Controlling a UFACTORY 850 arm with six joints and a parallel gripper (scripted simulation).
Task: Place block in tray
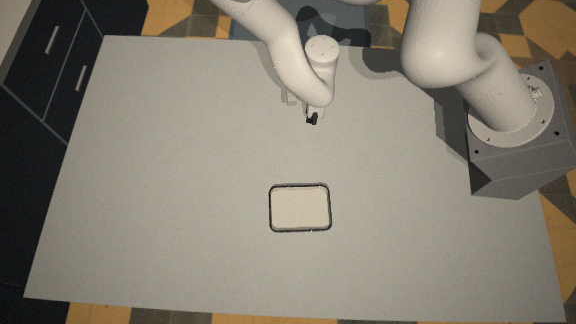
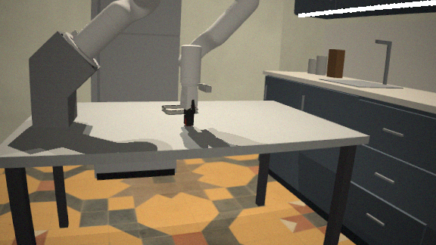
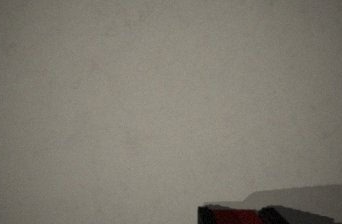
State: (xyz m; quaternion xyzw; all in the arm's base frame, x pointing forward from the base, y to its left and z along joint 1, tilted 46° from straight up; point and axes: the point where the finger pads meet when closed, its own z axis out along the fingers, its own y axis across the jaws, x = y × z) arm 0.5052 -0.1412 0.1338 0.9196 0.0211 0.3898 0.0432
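The white tray lies 50 mm ahead of my hand, 300 mm to the left of it and 10 mm below it. From my hand the other things lie so: red block: 10 mm below.
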